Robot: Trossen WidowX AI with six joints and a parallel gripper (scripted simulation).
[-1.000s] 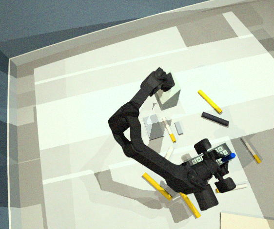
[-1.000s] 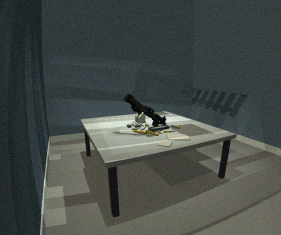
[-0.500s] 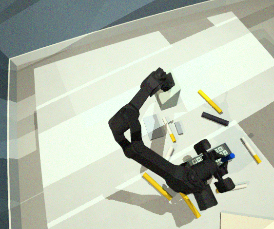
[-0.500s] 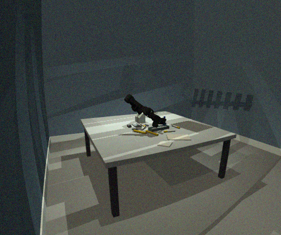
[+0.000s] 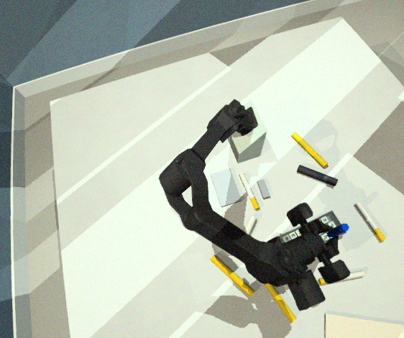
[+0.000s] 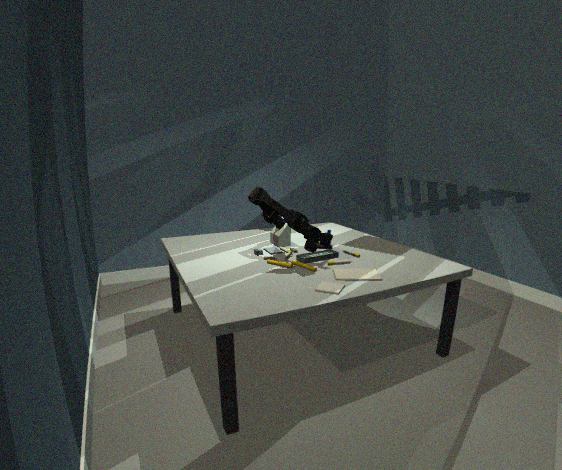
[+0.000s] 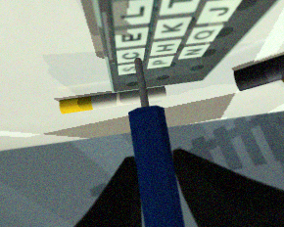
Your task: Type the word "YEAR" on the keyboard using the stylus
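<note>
My gripper tip is 210 mm to the left of the white stick, 70 mm past it and 70 mm above it. From my gripper tip the other things lie so: blue pen: 10 mm below; then paper sheet: 290 mm ahead, 80 mm below, 10 mm to the right; then dark grey rod: 180 mm behind, 70 mm below, 50 mm to the left.
</note>
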